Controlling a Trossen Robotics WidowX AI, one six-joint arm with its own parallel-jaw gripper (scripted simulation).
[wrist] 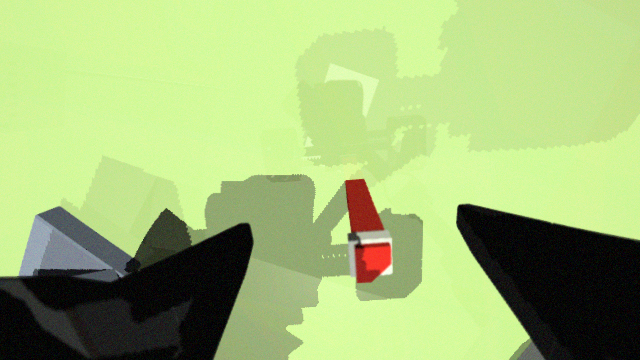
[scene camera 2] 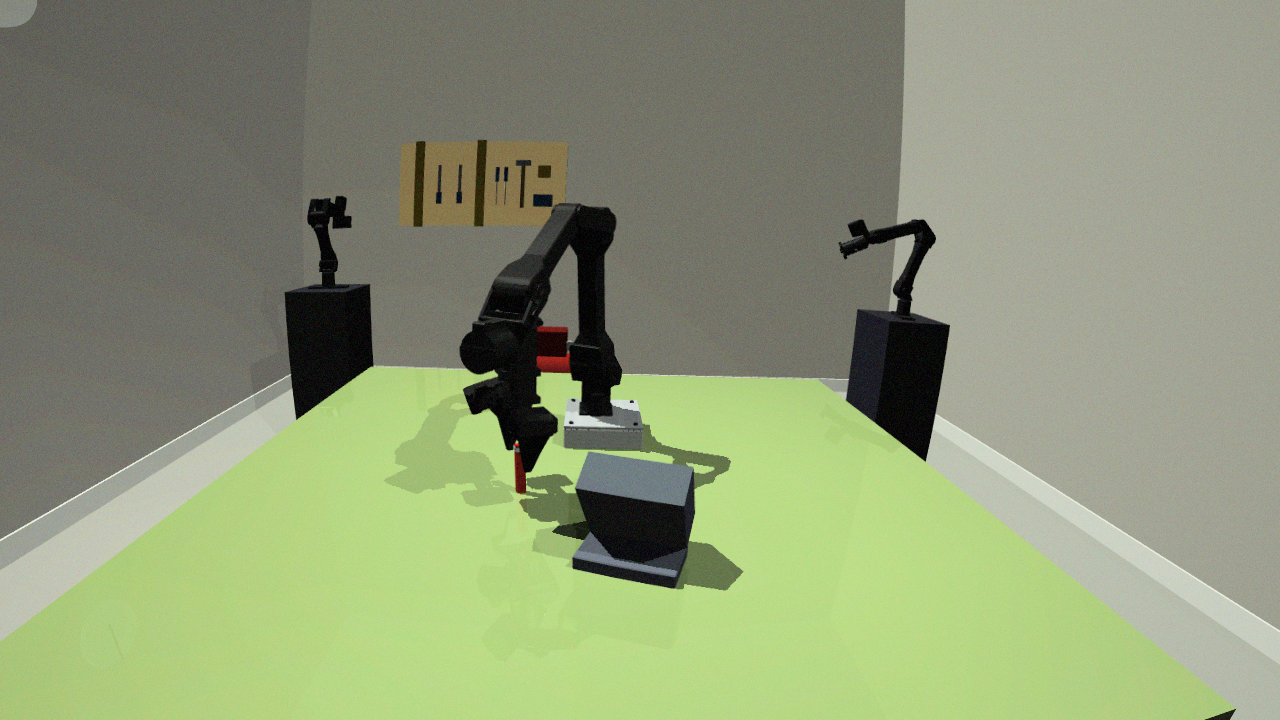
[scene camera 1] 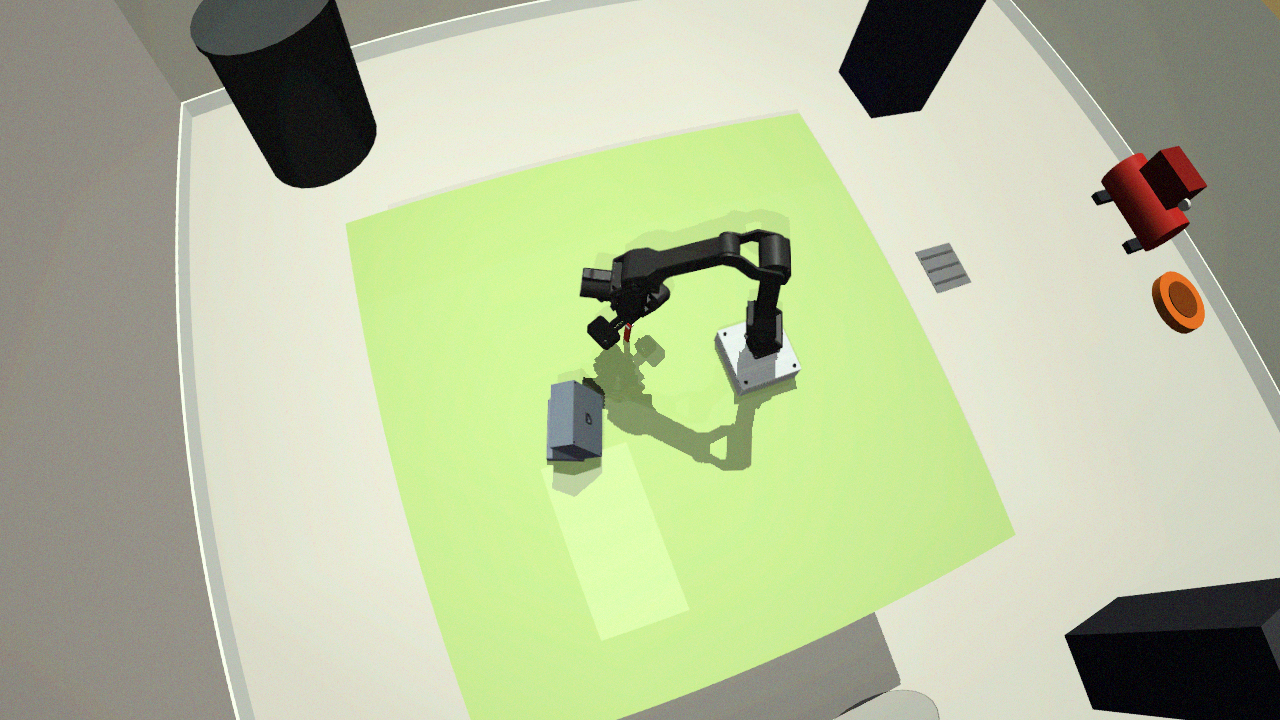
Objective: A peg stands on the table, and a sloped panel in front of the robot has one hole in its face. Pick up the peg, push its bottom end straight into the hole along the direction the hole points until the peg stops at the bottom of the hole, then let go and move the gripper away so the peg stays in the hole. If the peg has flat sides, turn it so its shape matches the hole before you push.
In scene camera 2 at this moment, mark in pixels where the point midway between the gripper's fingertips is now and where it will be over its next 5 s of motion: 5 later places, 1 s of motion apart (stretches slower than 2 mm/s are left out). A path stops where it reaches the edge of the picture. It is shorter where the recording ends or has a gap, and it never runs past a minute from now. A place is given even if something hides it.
My gripper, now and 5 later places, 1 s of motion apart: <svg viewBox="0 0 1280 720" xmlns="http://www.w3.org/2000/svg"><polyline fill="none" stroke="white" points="518,460 520,467 522,422 534,427 551,431 569,433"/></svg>
